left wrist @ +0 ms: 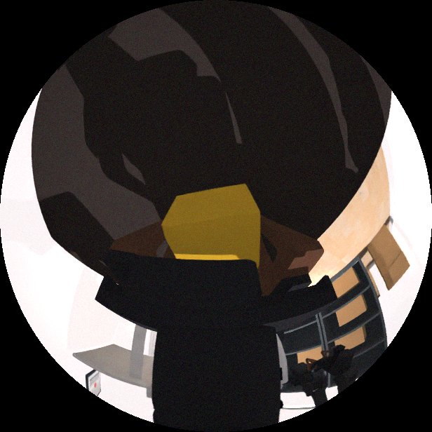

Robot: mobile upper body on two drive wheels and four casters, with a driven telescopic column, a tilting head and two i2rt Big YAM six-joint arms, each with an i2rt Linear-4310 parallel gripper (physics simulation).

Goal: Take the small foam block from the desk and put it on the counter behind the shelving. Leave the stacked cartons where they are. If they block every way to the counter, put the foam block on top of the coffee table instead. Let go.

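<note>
The small foam block (215, 225) is yellow and sits between the brown fingers of my left gripper (216, 216), which is shut on it. Behind the block, a large dark brown surface (55, 155) with black shadows fills the upper part of the left wrist view. Whether the block touches it cannot be told, nor whether it is the coffee table or the counter. My right gripper (313, 355) is small at the lower right, away from the block, with its fingers apart. A brown carton (389, 256) shows at the right edge, partly covering another brown shape.
Dark shelving (320, 330) with several tan boxes stands at the lower right. Tan wood-look floor (355, 220) shows between the dark surface and the shelving. A grey-beige flat top (107, 357) is at the lower left, with a small framed panel (94, 383) below it.
</note>
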